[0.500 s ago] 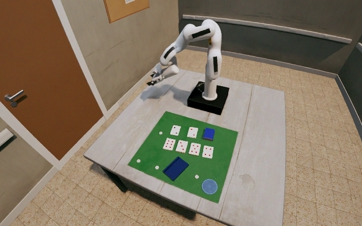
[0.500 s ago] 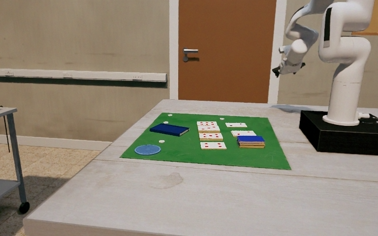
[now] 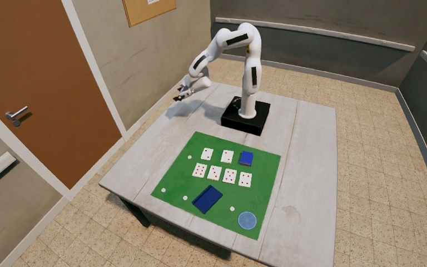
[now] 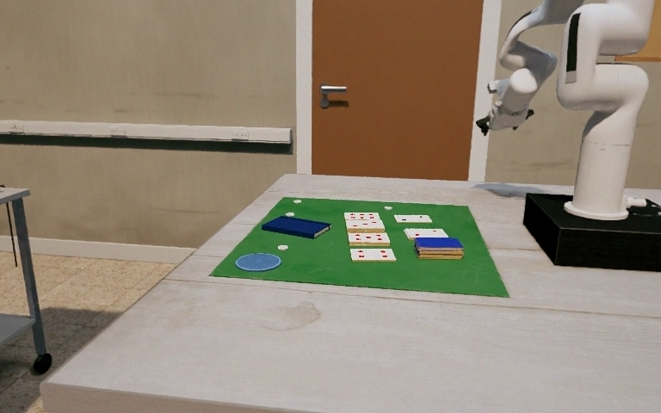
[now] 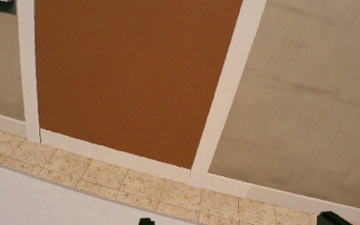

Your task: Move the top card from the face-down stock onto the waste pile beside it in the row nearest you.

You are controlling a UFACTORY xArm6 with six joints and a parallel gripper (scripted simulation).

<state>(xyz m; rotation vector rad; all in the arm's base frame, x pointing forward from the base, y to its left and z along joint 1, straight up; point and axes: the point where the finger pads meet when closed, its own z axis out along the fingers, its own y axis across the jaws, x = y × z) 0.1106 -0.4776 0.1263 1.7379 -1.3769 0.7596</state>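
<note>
My hand is 23 cm short of the tile, 57 cm to the right of it and 18 cm above it. Also, from my hand: green mat (39 cm ahead, 45 cm to the left, 22 cm below); card (27 cm ahead, 32 cm to the left, 20 cm below).
</note>
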